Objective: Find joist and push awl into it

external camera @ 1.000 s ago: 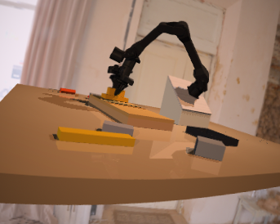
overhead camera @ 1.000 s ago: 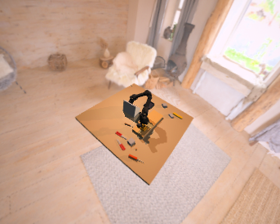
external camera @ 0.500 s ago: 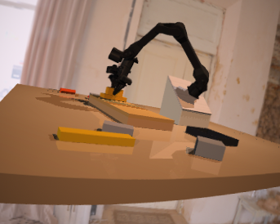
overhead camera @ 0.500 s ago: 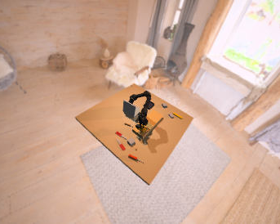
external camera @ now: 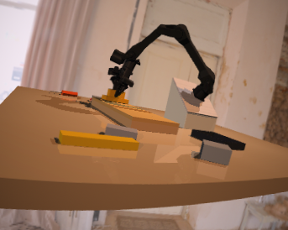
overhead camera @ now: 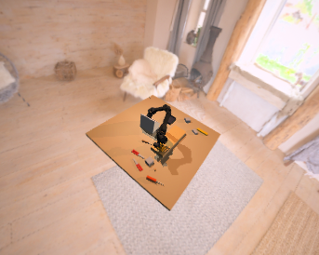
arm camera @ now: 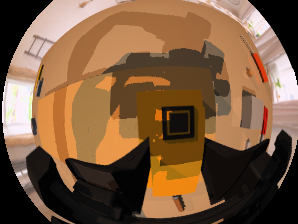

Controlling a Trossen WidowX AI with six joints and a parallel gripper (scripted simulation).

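The black tray is 49 cm to the left of my gripper tip, 28 cm behind it and 5 cm below it. Round my gripper tip: stud finder (2 cm above); yellow bar (69 cm to the left, 17 cm ahead, 6 cm below); awl (17 cm behind, 6 cm below, 4 cm to the right).
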